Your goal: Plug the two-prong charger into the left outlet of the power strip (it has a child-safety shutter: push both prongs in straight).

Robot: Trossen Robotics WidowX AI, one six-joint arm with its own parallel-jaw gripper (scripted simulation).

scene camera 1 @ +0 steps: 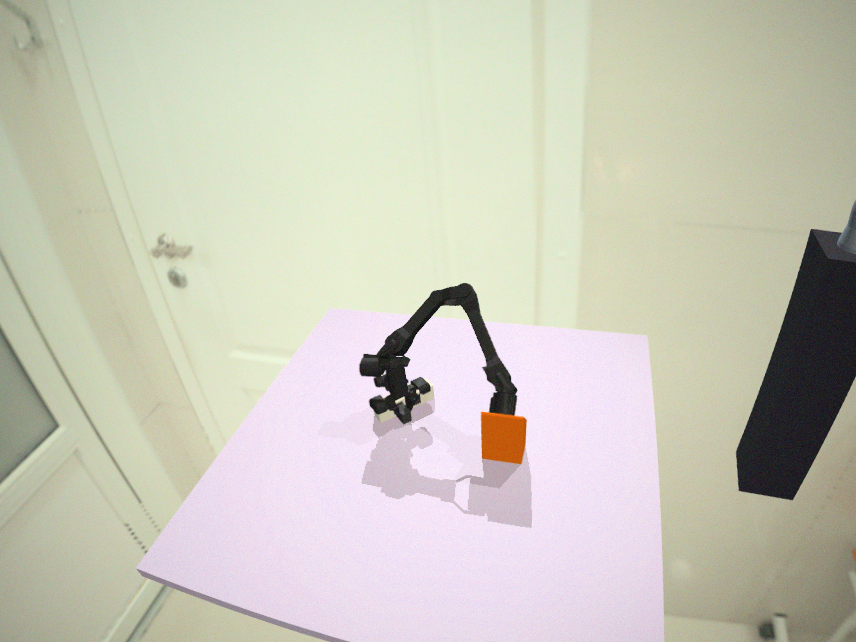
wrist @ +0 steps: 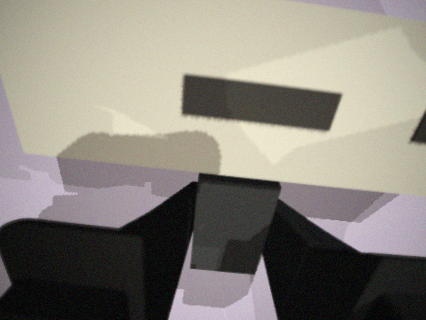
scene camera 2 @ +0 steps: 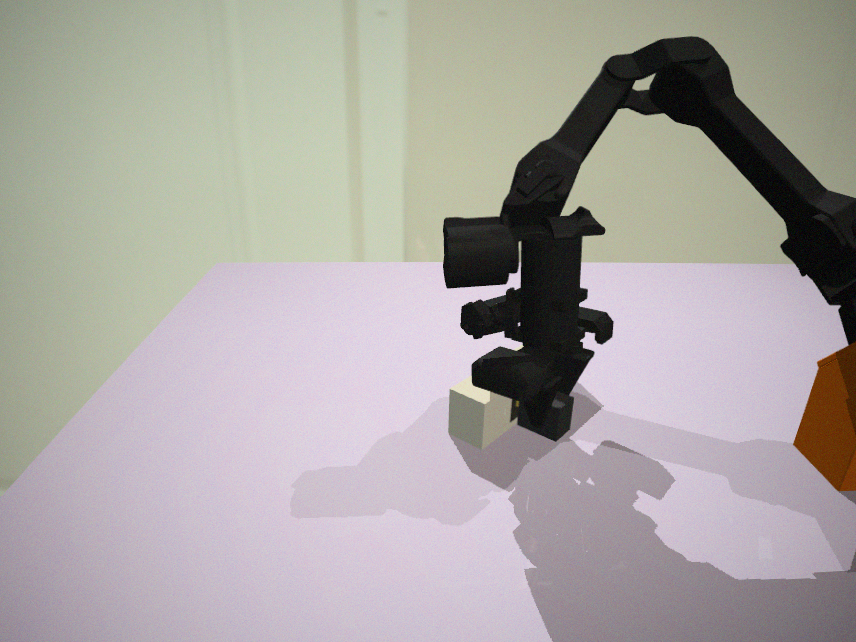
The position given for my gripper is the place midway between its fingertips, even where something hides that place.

Note:
I see my gripper (scene camera 2: 545, 420) and a two-prong charger (scene camera 2: 558, 421).
The two-prong charger also shows in the wrist view (wrist: 233, 215). My gripper is seen too in scene camera 1 (scene camera 1: 403, 416) and in the wrist view (wrist: 227, 192).

